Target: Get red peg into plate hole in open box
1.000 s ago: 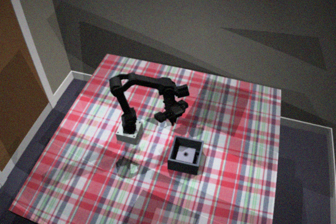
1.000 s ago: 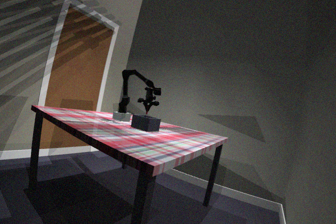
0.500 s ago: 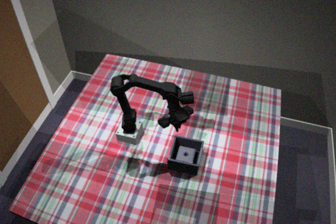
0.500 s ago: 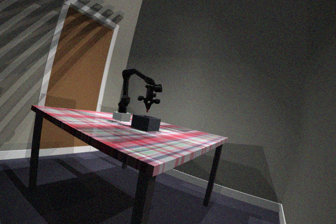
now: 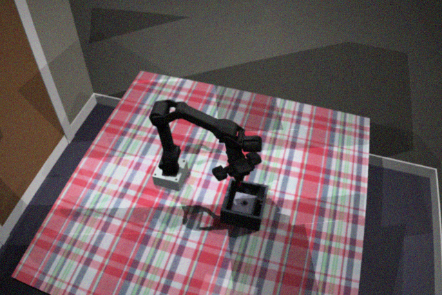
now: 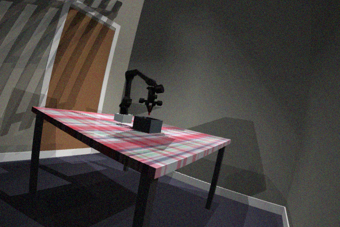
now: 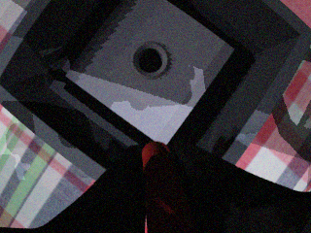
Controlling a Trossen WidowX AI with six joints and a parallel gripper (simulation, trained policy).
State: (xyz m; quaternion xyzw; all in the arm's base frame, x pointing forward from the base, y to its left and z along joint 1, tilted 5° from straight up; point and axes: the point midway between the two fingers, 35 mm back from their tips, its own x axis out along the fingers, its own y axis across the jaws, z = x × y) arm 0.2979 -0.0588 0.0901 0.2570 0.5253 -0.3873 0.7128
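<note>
Now: gripper tip 1 cm to the right of the red peg, 1 cm below it and 1 cm past it. Also, from my gripper tip: grey plate: 10 cm below, 4 cm to the right, 3 cm ahead; dark box: 12 cm below, 4 cm to the right, 3 cm ahead.
</note>
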